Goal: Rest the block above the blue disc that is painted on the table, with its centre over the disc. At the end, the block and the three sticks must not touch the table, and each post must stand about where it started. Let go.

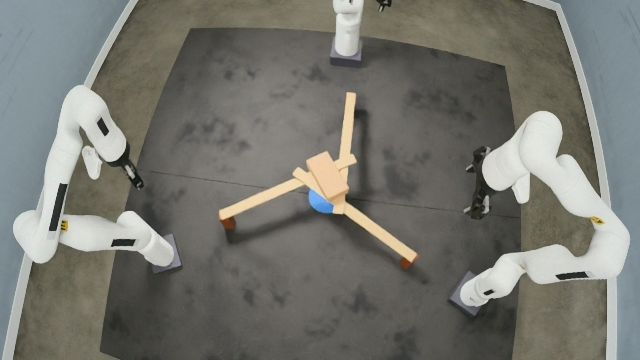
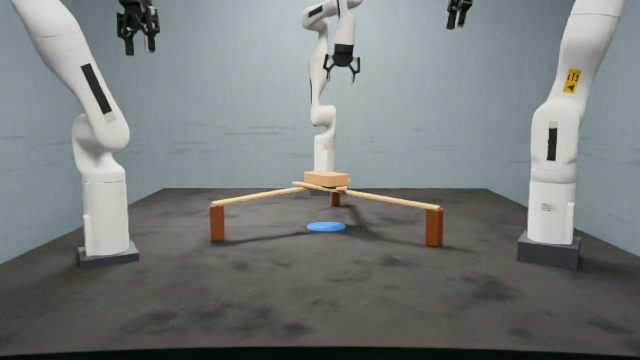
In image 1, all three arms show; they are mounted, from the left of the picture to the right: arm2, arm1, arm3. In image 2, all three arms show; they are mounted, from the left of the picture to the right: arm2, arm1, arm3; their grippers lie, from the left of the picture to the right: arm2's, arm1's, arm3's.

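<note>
The light orange block (image 1: 327,175) (image 2: 326,178) rests flat on the crossing inner ends of the left stick (image 1: 260,197) (image 2: 257,196), right stick (image 1: 382,232) (image 2: 392,198) and back stick (image 1: 348,125). The sticks overlap above the blue disc (image 1: 320,202) (image 2: 326,226). The left post (image 1: 228,223) (image 2: 217,223), right post (image 1: 407,262) (image 2: 434,227) and back post (image 2: 335,199) stand upright under the outer ends. Arm1's gripper (image 1: 384,6) (image 2: 341,80), arm2's gripper (image 1: 137,185) (image 2: 140,52) and arm3's gripper (image 1: 468,190) (image 2: 456,26) are open, empty and high, away from the structure.
Arm1's base (image 1: 346,61) stands behind the back stick. Arm2's base (image 1: 176,257) (image 2: 109,256) stands to the left and arm3's base (image 1: 462,305) (image 2: 548,255) to the right. The dark table (image 1: 225,310) (image 2: 320,300) lies under everything.
</note>
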